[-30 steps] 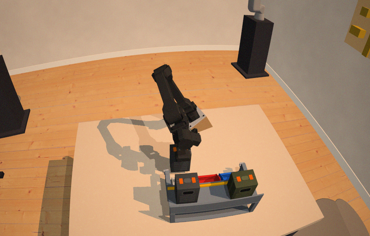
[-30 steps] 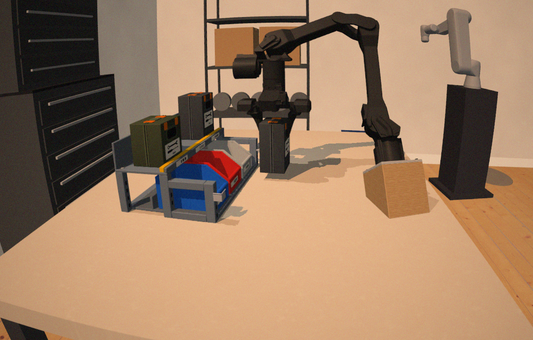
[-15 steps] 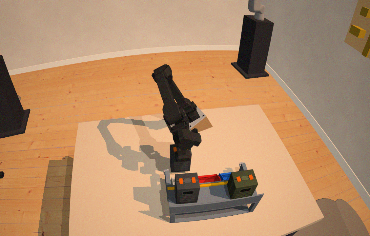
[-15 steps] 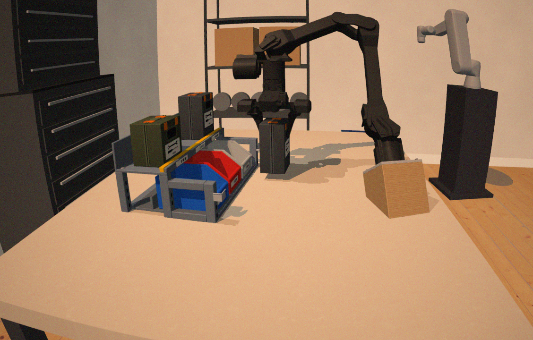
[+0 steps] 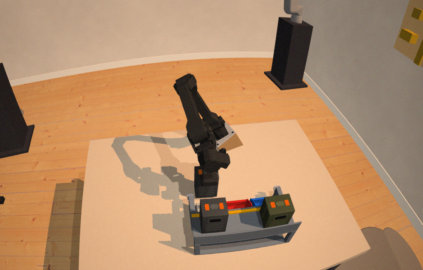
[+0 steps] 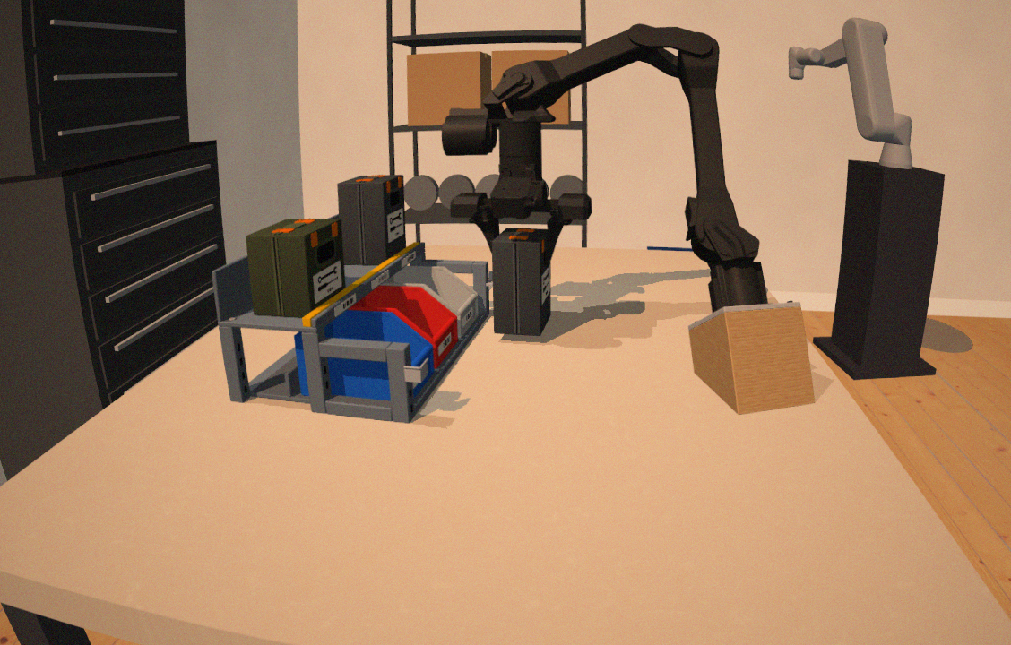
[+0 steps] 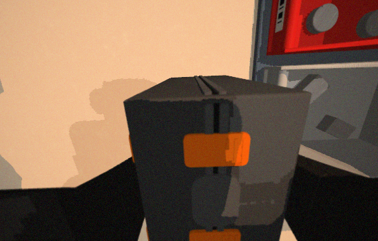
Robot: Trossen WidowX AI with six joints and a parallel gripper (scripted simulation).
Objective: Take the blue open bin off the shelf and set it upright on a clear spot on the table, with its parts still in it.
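Right now the blue open bin is 190 mm to the left of my hand, 190 mm ahead of it and 90 mm below it. Also, from my hand: red bin (170 mm ahead, 90 mm below, 80 mm to the left); yellow rail (200 mm ahead, 70 mm to the left, 30 mm below); green case (270 mm ahead, 170 mm to the left, 20 mm above).
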